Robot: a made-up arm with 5 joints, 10 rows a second.
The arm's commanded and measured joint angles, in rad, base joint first. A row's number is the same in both.
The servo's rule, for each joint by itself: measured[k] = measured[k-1] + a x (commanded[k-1-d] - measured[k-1]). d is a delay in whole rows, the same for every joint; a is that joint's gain. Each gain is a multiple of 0.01, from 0.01 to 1. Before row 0 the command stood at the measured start. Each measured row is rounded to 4 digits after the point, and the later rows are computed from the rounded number. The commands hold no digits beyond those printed.
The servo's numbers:
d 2
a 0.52 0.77 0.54 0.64 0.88
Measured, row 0:
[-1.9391, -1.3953, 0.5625, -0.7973, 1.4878]
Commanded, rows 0 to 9:
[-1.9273, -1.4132, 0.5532, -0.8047, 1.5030]
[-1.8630, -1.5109, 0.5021, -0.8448, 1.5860]
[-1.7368, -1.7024, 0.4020, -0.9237, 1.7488]
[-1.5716, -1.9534, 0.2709, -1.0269, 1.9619]
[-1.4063, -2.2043, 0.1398, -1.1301, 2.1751]
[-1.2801, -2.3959, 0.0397, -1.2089, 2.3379]
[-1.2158, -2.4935, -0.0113, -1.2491, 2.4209]
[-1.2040, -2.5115, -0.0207, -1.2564, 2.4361]
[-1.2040, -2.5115, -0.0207, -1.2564, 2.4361]
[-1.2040, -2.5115, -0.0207, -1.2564, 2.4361]
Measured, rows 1 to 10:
[-1.9391, -1.3953, 0.5625, -0.7973, 1.4878]
[-1.9391, -1.3953, 0.5625, -0.7973, 1.4878]
[-1.9330, -1.4091, 0.5575, -0.8020, 1.5012]
[-1.8966, -1.4875, 0.5276, -0.8294, 1.5758]
[-1.8135, -1.6530, 0.4598, -0.8898, 1.7280]
[-1.6877, -1.8843, 0.3578, -0.9775, 1.9338]
[-1.5414, -2.1307, 0.2401, -1.0752, 2.1461]
[-1.4055, -2.3349, 0.1319, -1.1608, 2.3149]
[-1.3069, -2.4570, 0.0546, -1.2173, 2.4082]
[-1.2534, -2.4990, 0.0139, -1.2423, 2.4328]

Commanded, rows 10 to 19:
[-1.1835, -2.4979, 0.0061, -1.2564, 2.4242]
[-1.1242, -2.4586, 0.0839, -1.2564, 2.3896]
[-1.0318, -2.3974, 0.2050, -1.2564, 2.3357]
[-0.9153, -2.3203, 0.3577, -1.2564, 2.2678]
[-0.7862, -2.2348, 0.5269, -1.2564, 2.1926]
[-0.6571, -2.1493, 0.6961, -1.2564, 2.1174]
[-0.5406, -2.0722, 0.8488, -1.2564, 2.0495]
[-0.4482, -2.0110, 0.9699, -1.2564, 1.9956]
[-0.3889, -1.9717, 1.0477, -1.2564, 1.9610]
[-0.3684, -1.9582, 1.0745, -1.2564, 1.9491]
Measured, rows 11 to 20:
[-1.2277, -2.5086, -0.0048, -1.2513, 2.4357]
[-1.2154, -2.5108, -0.0134, -1.2546, 2.4361]
[-1.1988, -2.5009, -0.0029, -1.2558, 2.4256]
[-1.1600, -2.4683, 0.0440, -1.2562, 2.3939]
[-1.0933, -2.4137, 0.1309, -1.2563, 2.3427]
[-1.0007, -2.3418, 0.2534, -1.2564, 2.2768]
[-0.8892, -2.2594, 0.4011, -1.2564, 2.2027]
[-0.7685, -2.1746, 0.5604, -1.2564, 2.1276]
[-0.6500, -2.0958, 0.7161, -1.2564, 2.0589]
[-0.5451, -2.0305, 0.8532, -1.2564, 2.0032]

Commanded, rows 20 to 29:
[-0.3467, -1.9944, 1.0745, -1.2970, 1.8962]
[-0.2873, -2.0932, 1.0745, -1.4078, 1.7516]
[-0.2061, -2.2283, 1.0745, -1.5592, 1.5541]
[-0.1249, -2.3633, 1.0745, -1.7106, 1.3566]
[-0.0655, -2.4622, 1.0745, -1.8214, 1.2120]
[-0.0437, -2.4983, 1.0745, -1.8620, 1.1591]
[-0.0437, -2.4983, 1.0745, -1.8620, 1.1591]
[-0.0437, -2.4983, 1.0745, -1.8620, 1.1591]
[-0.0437, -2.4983, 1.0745, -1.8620, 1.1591]
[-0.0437, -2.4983, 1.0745, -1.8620, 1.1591]
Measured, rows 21 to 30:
[-0.4639, -1.9852, 0.9582, -1.2564, 1.9661]
[-0.4142, -1.9644, 1.0210, -1.2564, 1.9511]
[-0.3791, -1.9875, 1.0499, -1.2824, 1.9028]
[-0.3314, -2.0689, 1.0632, -1.3627, 1.7697]
[-0.2662, -2.1916, 1.0693, -1.4885, 1.5800]
[-0.1927, -2.3238, 1.0721, -1.6306, 1.3834]
[-0.1266, -2.4304, 1.0734, -1.7527, 1.2326]
[-0.0835, -2.4827, 1.0740, -1.8227, 1.1679]
[-0.0628, -2.4947, 1.0743, -1.8479, 1.1602]
[-0.0529, -2.4975, 1.0744, -1.8569, 1.1592]

